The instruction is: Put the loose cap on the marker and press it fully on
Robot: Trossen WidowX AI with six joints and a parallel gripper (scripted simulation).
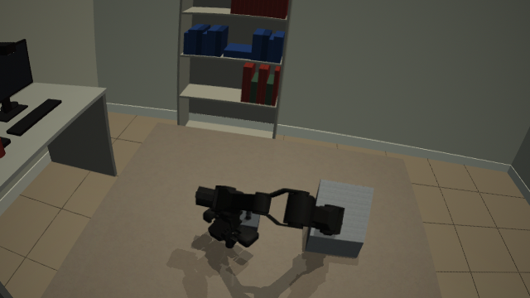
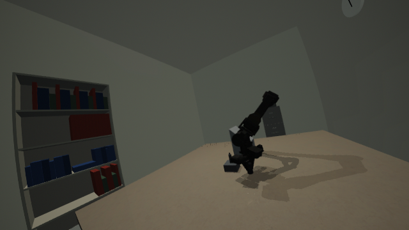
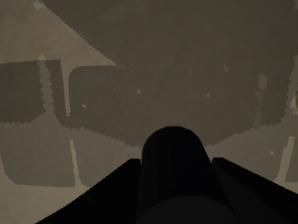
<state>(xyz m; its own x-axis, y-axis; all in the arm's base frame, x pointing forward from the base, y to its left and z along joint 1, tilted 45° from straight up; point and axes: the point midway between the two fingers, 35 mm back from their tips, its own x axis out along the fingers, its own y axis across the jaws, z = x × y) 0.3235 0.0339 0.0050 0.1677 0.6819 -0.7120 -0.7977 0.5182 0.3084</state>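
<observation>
Now: gripper tip 6 cm past the holder block and 10 cm to the left of it. From my gripper tip the other things lie so: marker cap 1 cm above.
</observation>
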